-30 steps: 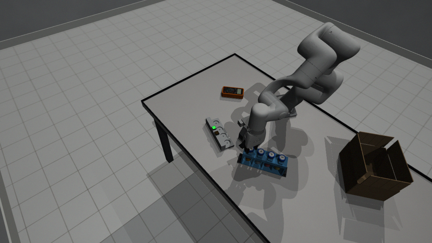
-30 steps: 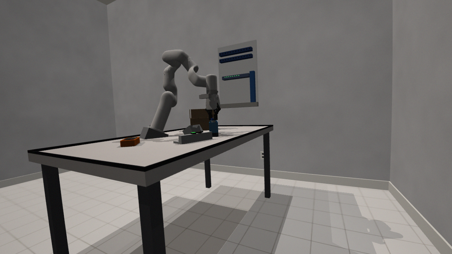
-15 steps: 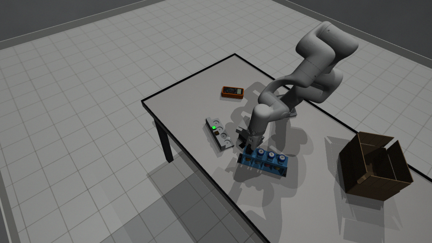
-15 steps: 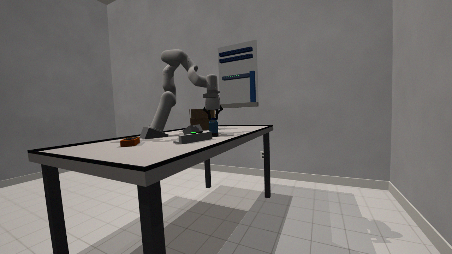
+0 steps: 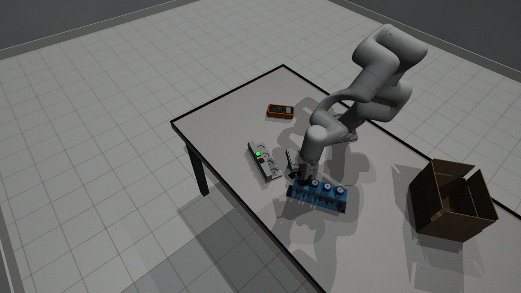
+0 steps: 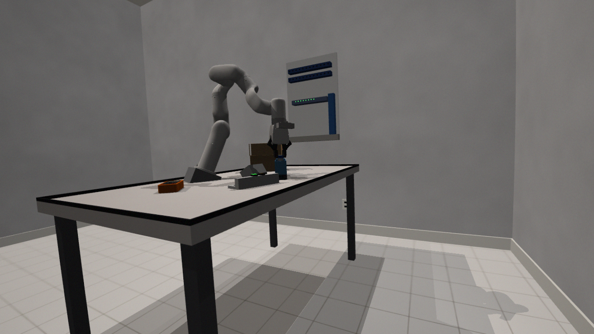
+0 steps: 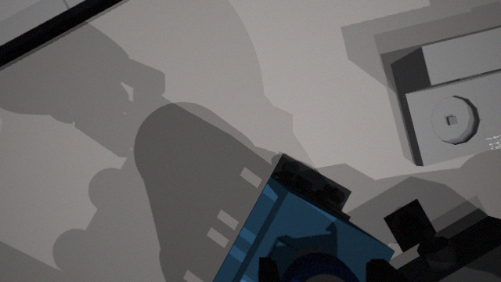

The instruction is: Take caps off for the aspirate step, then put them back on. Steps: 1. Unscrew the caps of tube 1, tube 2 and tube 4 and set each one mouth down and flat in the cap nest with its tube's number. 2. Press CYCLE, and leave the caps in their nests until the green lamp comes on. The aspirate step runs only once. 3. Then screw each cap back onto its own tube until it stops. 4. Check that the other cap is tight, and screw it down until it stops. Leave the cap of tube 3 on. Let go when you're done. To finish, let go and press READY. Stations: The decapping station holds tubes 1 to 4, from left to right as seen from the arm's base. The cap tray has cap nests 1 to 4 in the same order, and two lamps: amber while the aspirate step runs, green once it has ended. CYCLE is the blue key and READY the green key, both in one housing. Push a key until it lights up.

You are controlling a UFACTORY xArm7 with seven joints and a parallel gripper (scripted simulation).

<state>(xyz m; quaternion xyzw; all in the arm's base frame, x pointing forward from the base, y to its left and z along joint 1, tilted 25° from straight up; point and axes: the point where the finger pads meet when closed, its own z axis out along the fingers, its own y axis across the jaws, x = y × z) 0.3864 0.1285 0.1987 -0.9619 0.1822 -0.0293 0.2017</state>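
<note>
My hand is 1 cm above the cap 4. Also, from my hand: cap 3: 4 cm to the left, 3 cm behind, 2 cm below; then cap 2: 8 cm to the left, 7 cm behind, 2 cm below; then cap 1: 12 cm to the left, 10 cm behind, 2 cm below.
</note>
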